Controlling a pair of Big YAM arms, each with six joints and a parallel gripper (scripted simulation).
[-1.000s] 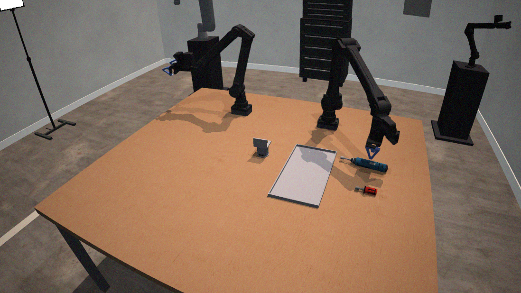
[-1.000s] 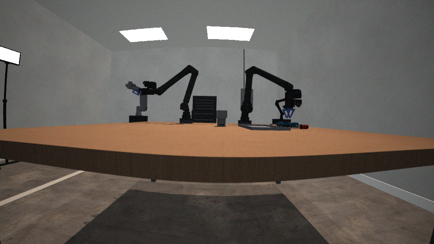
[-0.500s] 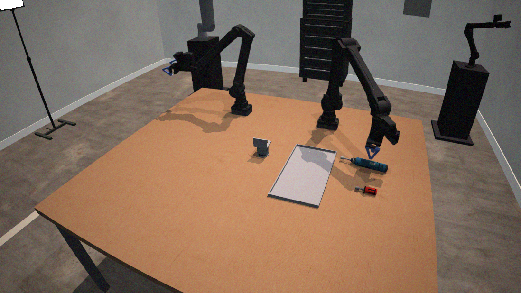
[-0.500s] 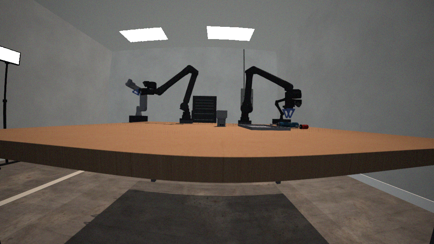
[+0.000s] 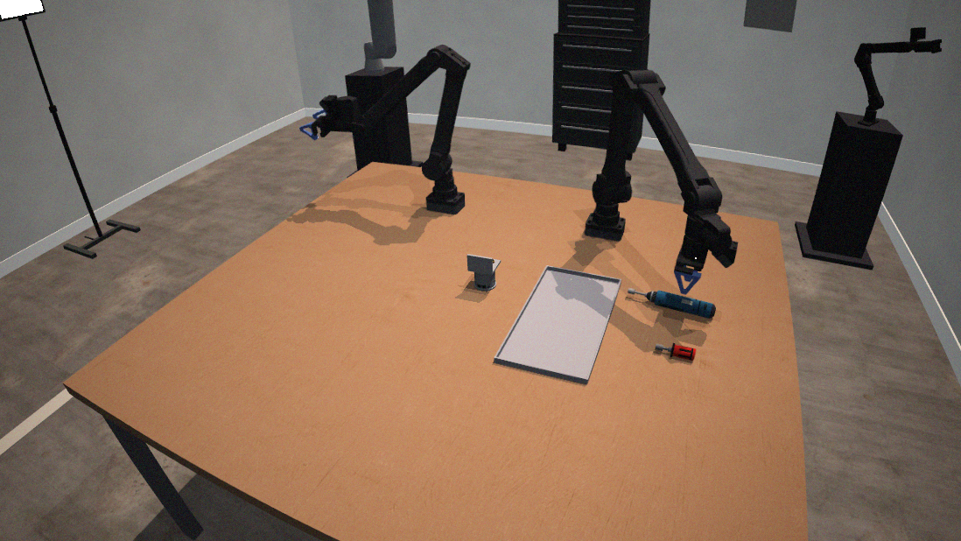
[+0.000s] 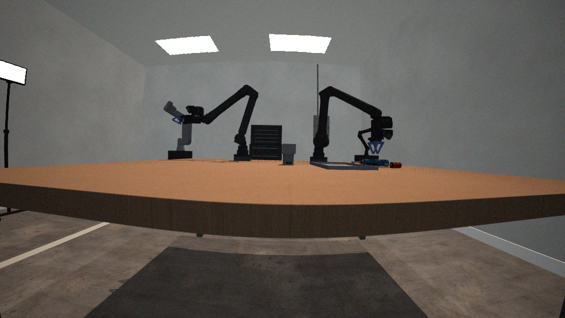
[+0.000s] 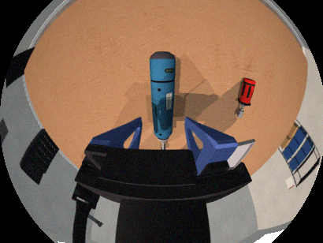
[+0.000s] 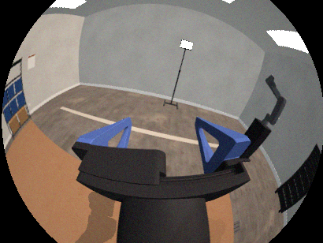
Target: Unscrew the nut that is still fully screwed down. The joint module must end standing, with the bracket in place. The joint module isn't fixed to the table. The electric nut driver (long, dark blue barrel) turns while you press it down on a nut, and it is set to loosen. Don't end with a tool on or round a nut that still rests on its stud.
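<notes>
Right now my right hand is 360 mm short of the grey bracket, 840 mm to the right of it and 230 mm above it. The rest, counted from my right hand: flat grey tray: 440 mm ahead, 1090 mm to the left, 300 mm below; joint module: 360 mm ahead, 840 mm to the left, 270 mm below; red-handled tool: 490 mm ahead, 1380 mm to the left, 290 mm below.
</notes>
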